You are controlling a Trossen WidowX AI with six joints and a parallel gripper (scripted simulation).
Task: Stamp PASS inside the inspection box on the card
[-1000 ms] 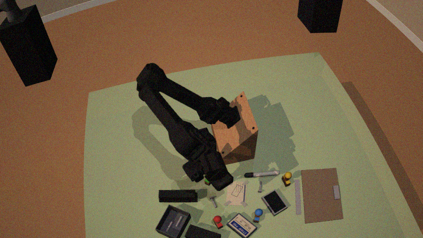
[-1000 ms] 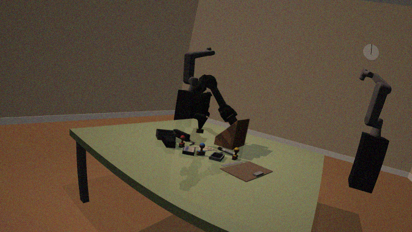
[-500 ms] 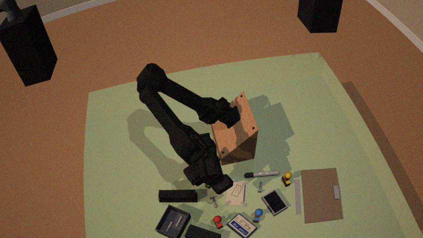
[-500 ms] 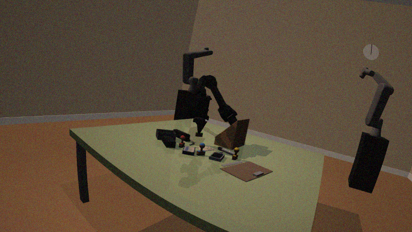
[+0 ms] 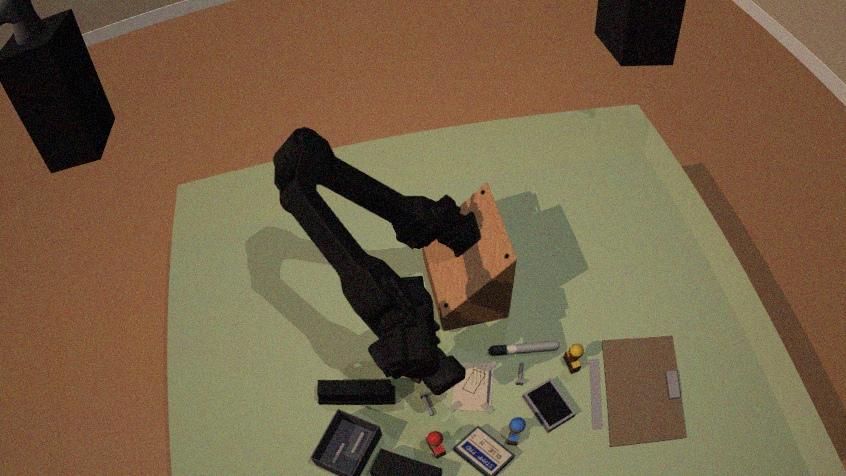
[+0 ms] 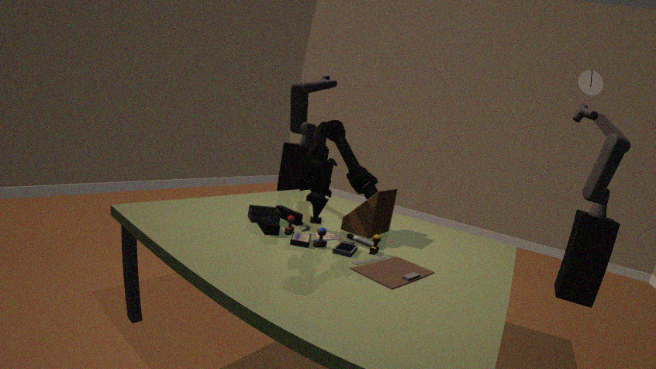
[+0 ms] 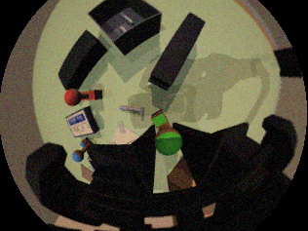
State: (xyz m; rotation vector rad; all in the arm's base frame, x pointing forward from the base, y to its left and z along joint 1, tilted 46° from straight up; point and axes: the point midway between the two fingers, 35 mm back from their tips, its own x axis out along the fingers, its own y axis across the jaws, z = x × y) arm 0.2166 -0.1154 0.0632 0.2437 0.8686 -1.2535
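Now: gripper tip 9 cm to the right of the pale card, 4 cm short of it and 4 cm above it. The rest, counted from my gripper tip: black block: 12 cm to the right, 3 cm below, 2 cm ahead; then red stamp: 15 cm ahead, 2 cm below; then green-knobbed stamp: right at my gripper tip.
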